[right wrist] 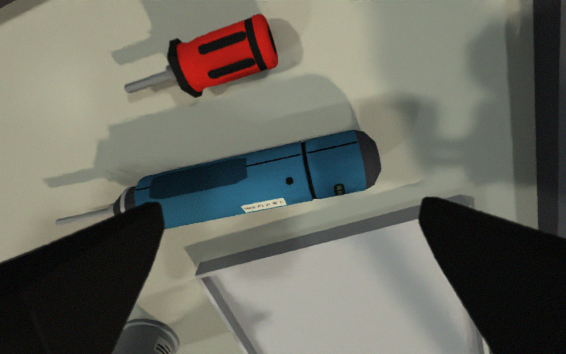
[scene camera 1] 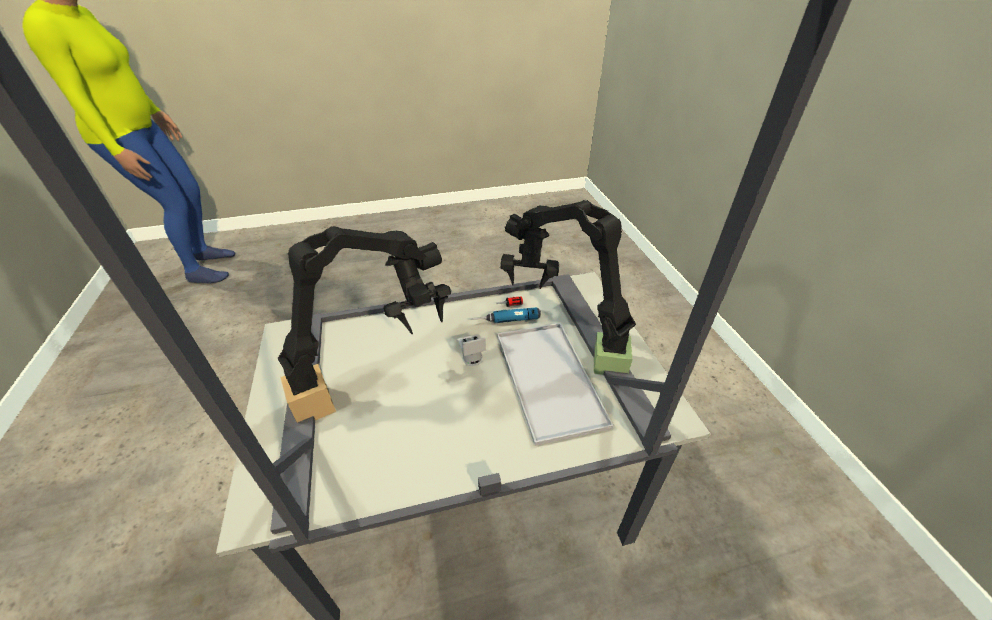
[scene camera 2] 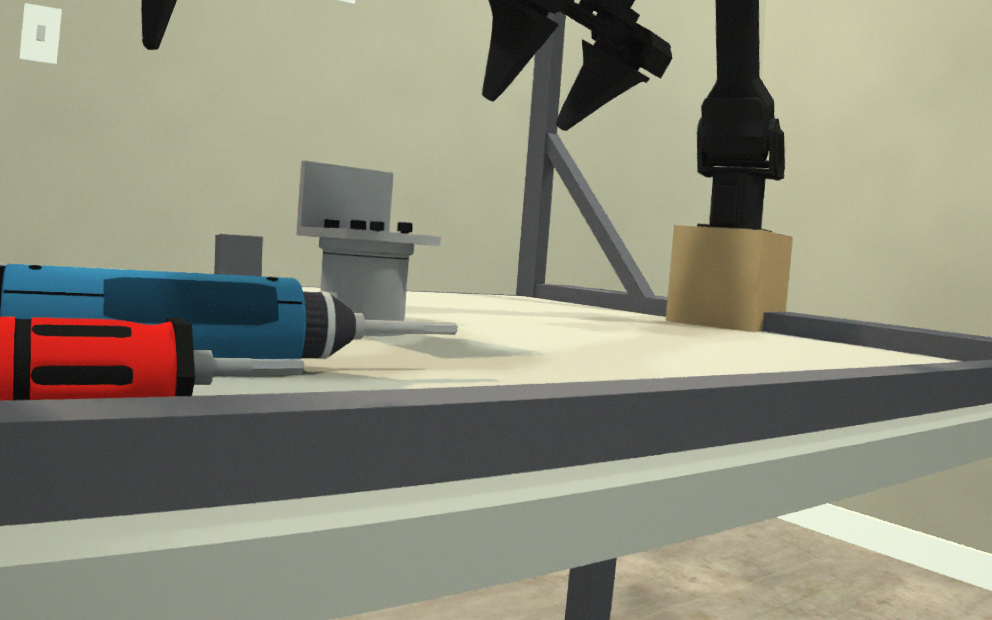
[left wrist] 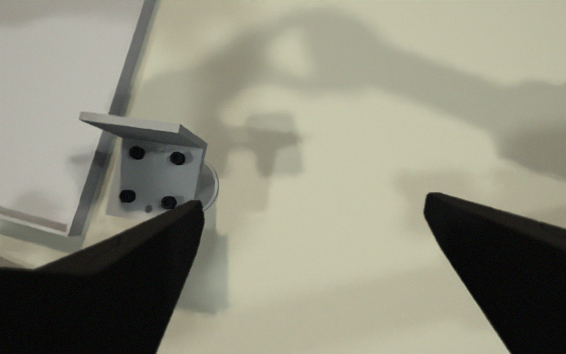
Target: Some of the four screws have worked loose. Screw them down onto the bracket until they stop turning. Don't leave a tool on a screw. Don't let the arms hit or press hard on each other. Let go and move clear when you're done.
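Places are measured from the left arm's base along level axes (x back, y right, z up), in metres.
Pixels of known places: left gripper, fingertip midpoint: (scene camera 1: 427, 327) (scene camera 2: 526, 114) (left wrist: 312, 207); right gripper, fingertip midpoint: (right wrist: 292, 211) (scene camera 1: 526, 286) (scene camera 2: 15, 47); left arm's base at its link origin: (scene camera 1: 303, 382); right arm's base at its link origin: (scene camera 1: 614, 345).
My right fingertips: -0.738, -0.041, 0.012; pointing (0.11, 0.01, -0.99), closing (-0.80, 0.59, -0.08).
Note:
For each thing: its middle in the pictures, then the offset to it from my right fingertips, as dx, dy, dz.
- grey L-shaped bracket at the middle of its body: (scene camera 2: 369, 205) (left wrist: 142, 174) (scene camera 1: 471, 339) +0.263, +0.103, -0.033
- near-corner screw at the middle of its body: (scene camera 2: 357, 234) (left wrist: 132, 196) +0.242, +0.089, -0.054
- blue power driver at the middle of its body: (scene camera 2: 197, 323) (right wrist: 204, 191) (scene camera 1: 505, 316) +0.079, +0.001, -0.097
- red screwdriver at the middle of its body: (scene camera 2: 156, 367) (right wrist: 196, 66) (scene camera 1: 509, 301) +0.027, -0.064, -0.102
- shallow tray at the middle of its body: (left wrist: 47, 30) (scene camera 1: 549, 376) +0.099, +0.289, -0.109
- small dark block at the middle of its body: (scene camera 2: 238, 257) (scene camera 1: 489, 484) +0.426, +0.507, -0.085
The grey L-shaped bracket (scene camera 1: 473, 345) (scene camera 2: 345, 197) (left wrist: 160, 175) sits on a round grey pedestal (scene camera 2: 363, 281). Four black screw heads show on its flat plate, one of them a near-corner screw (left wrist: 127, 196); I cannot tell which stand higher. A blue power driver (scene camera 1: 515, 315) (scene camera 2: 58, 281) (right wrist: 275, 170) and a red screwdriver (scene camera 1: 514, 301) (scene camera 2: 80, 354) (right wrist: 227, 55) lie on the table. My left gripper (scene camera 1: 426, 326) (scene camera 2: 526, 113) (left wrist: 312, 207) is open and empty, above and beside the bracket. My right gripper (scene camera 1: 527, 285) (right wrist: 292, 211) is open and empty, high above the tools.
A shallow tray (scene camera 1: 574, 434) (left wrist: 130, 65) (right wrist: 310, 242) lies right of the bracket in scene camera 1. A small dark block (scene camera 1: 488, 483) (scene camera 2: 238, 254) sits at the table's front edge. Frame posts rise at the table's corners. A person (scene camera 1: 109, 80) stands behind at the left.

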